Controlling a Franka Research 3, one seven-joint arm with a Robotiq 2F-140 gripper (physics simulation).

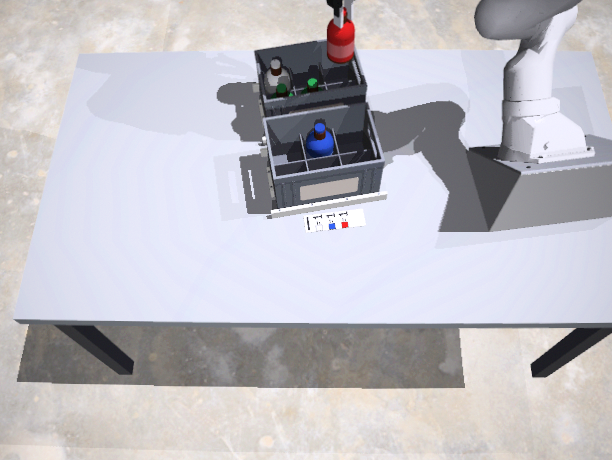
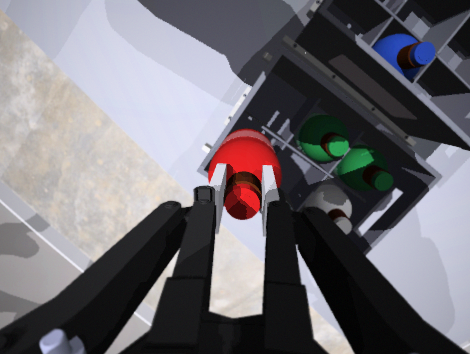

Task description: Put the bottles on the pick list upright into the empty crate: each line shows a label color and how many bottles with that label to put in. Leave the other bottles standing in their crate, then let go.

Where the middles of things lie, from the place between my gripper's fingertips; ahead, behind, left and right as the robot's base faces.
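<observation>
My gripper 1 cm to the left of red bottle (image 2: 245, 150), 1 cm short of it, 4 cm above it. Counted from my hand: pale rail (image 1: 371, 197) 38 cm to the left, 6 cm ahead, 27 cm below; blue bottle (image 1: 319, 143) 24 cm to the left, 8 cm ahead, 20 cm below.
</observation>
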